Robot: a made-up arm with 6 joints.
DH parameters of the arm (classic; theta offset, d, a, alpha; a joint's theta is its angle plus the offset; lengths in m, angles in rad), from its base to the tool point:
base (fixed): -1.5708 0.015 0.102 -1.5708
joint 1: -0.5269 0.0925 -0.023 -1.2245
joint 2: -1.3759 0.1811 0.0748 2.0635
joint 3: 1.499 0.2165 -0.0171 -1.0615
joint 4: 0 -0.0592 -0.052 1.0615
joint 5: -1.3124 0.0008 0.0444 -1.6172
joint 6: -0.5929 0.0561 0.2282 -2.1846
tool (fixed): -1.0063 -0.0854 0 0
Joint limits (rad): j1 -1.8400..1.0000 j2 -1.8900..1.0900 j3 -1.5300..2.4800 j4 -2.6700..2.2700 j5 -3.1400..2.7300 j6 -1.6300..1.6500
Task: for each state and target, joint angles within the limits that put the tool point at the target. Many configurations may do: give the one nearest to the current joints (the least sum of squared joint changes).
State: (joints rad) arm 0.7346 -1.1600 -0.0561 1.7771 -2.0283 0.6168
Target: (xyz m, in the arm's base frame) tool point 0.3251 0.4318 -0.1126
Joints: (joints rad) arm 0.5268 -0.4729 0.3346 1.9034 -1.7425 0.8318
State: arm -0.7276 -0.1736 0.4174 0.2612 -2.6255 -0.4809
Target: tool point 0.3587 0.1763 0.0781
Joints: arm -0.5098 0.3799 0.6100 -0.2207 -2.5610 -0.4894
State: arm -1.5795 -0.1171 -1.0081 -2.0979 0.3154 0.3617
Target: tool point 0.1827 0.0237 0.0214
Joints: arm -1.5735 -0.3551 -0.5687 -2.3936 -0.1702 0.6041
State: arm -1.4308 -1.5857 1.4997 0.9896 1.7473 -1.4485
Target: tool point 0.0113 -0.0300 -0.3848
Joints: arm -1.0029 -0.9948 1.2040 0.4282 1.3792 -1.6300
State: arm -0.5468 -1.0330 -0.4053 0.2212 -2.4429 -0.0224
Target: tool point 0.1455 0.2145 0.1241
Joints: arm -0.1738 -0.5430 0.1182 -0.0804 -2.0280 0.3480
